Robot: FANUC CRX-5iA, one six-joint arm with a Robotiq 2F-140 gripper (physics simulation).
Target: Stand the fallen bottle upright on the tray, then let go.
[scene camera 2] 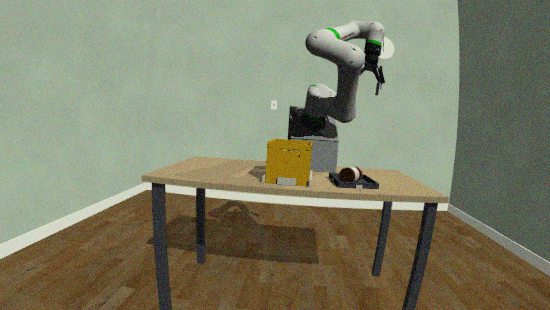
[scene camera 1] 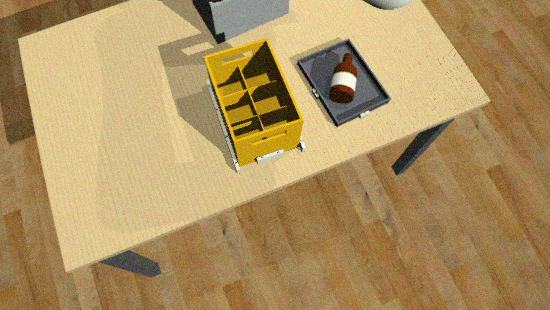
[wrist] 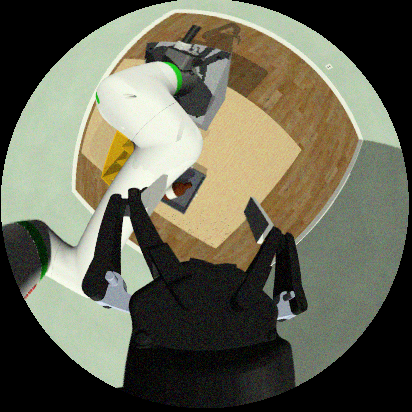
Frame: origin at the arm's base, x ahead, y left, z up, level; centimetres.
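Where they show: gripper, between the fingertips: [scene camera 2: 367, 92] [wrist: 208, 194]; arm's base, origin of its link: [scene camera 2: 313, 121] [wrist: 174, 76].
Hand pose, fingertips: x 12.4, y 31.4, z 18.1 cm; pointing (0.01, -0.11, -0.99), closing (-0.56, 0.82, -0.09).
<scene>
Things, the pixels of their top centre, and the offset from my fingertips. Level surfaces: height alone.
- brown bottle, centre of its top: [scene camera 1: 346, 69] [scene camera 2: 354, 166] [wrist: 174, 191] dx +22.3, dy -2.6, dz -37.7 cm
- dark grey tray, centre of its top: [scene camera 1: 343, 78] [scene camera 2: 352, 177] [wrist: 177, 187] dx +22.3, dy -2.7, dz -43.1 cm
- yellow crate, centre of its top: [scene camera 1: 251, 87] [scene camera 2: 291, 141] [wrist: 117, 164] dx +30.5, dy -31.8, dz -28.1 cm
- wooden table, height of its surface: dz -45.7 cm
A brown bottle [scene camera 1: 344, 80] [scene camera 2: 350, 174] [wrist: 180, 189] with a white label lies on its side in the dark grey tray [scene camera 1: 370, 107] [scene camera 2: 370, 186] [wrist: 195, 197]. In scene camera 1 its neck points to the back edge of the tray and its base faces the front. My gripper [scene camera 2: 380, 85] [wrist: 208, 194] is open and empty, high above the table. In the wrist view the left finger pad stands close to the bottle's image and covers part of the tray's near side; the bottle is far below. The gripper does not show in scene camera 1.
A yellow crate [scene camera 1: 270, 145] [scene camera 2: 288, 165] [wrist: 116, 155] with dividers stands left of the tray in the scene views, held by white brackets on the wooden table [scene camera 1: 125, 190] [scene camera 2: 220, 172] [wrist: 250, 145]. The grey robot base [scene camera 1: 250, 15] [scene camera 2: 325, 154] [wrist: 220, 90] stands behind the crate.
</scene>
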